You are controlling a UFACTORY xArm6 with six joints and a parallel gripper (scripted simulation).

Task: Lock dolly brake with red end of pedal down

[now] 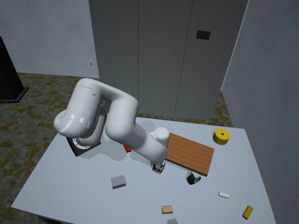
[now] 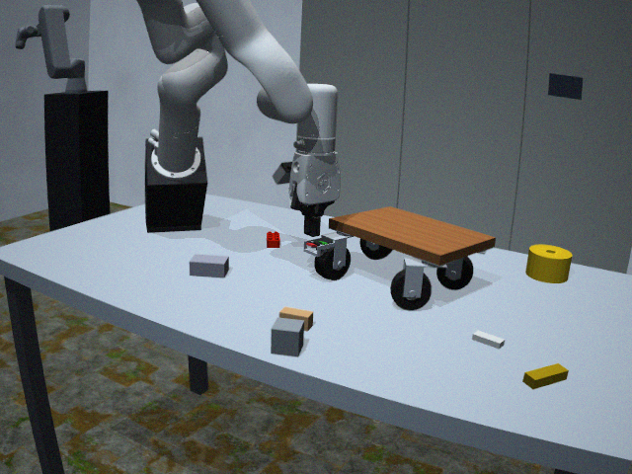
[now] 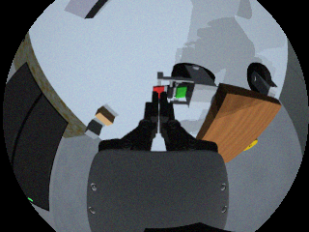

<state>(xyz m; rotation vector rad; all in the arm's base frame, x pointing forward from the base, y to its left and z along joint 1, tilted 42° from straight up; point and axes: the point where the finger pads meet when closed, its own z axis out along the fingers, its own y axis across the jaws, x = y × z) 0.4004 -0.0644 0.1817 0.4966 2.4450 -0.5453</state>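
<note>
The brake pedal lies 5 cm below my hand, 1 cm to the left of it and 1 cm ahead of it. The rest, counted from my hand: grey block 22 cm behind, 11 cm below, 3 cm to the right; tan block 20 cm to the right, 11 cm below, 4 cm ahead; red brick 23 cm to the left, 17 cm behind, 11 cm below.
</note>
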